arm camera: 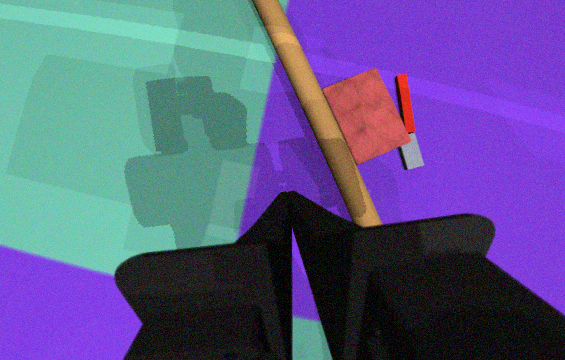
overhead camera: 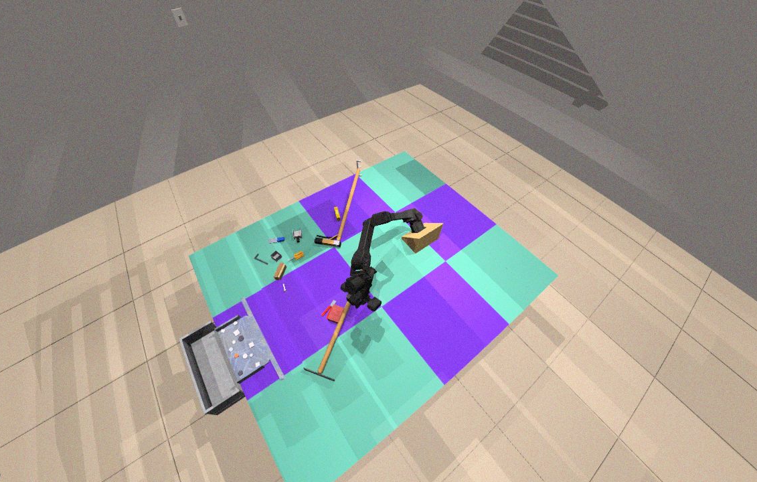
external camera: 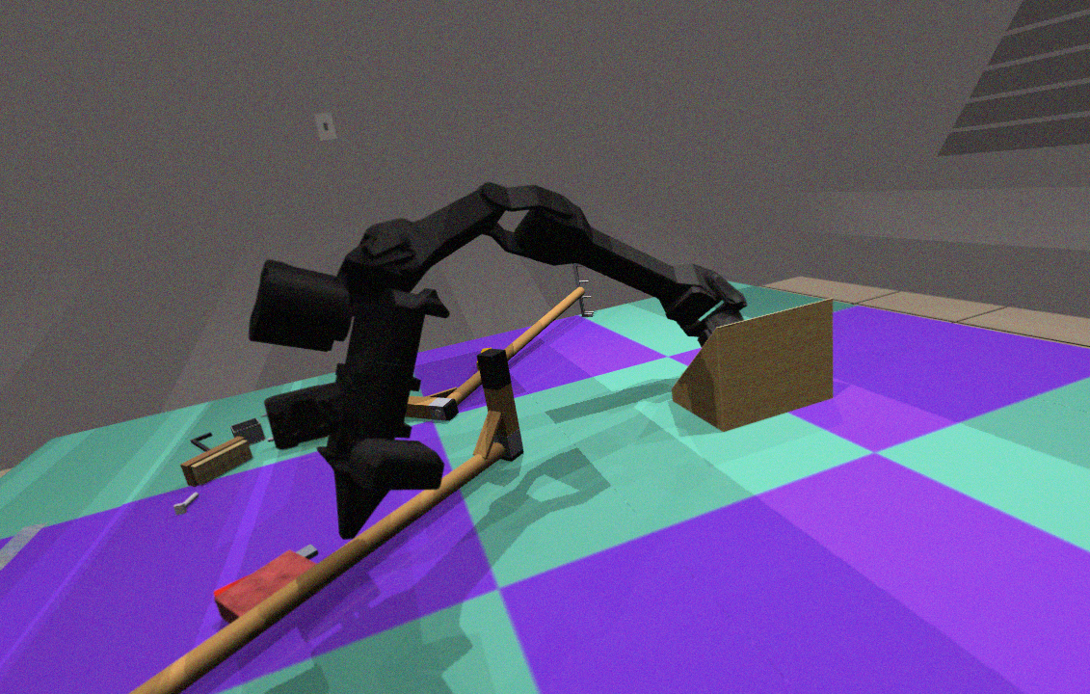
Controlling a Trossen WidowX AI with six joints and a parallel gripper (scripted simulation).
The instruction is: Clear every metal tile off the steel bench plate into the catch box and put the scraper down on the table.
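The long scraper lies 40 mm ahead of my gripper tip, 40 mm to the right of it and 10 mm below it. Round my gripper tip: red block: 80 mm ahead, 60 mm to the right, 60 mm below; wooden block: 180 mm ahead, 420 mm to the right, 60 mm below; orange screwdriver: 70 mm ahead, 450 mm to the right, 60 mm below.
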